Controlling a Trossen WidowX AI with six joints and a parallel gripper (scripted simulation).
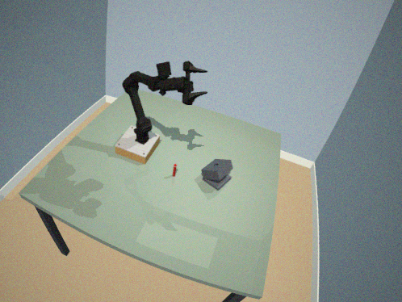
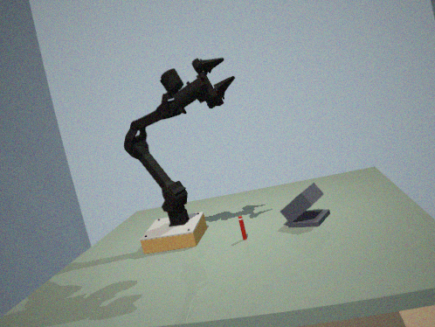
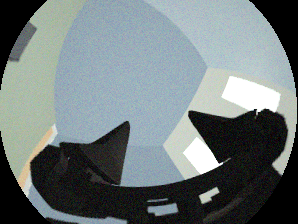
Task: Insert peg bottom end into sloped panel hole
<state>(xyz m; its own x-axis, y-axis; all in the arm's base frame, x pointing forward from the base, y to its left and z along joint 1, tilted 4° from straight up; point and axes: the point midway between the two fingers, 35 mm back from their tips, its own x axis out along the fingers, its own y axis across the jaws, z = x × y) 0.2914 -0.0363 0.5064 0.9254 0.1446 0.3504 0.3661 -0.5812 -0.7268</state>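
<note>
Right now the red peg is 7 cm behind my gripper tip, 3 cm to the right of it and 52 cm below it. The rest, counted from my gripper tip: grey sloped panel 14 cm ahead, 8 cm to the left, 51 cm below.
</note>
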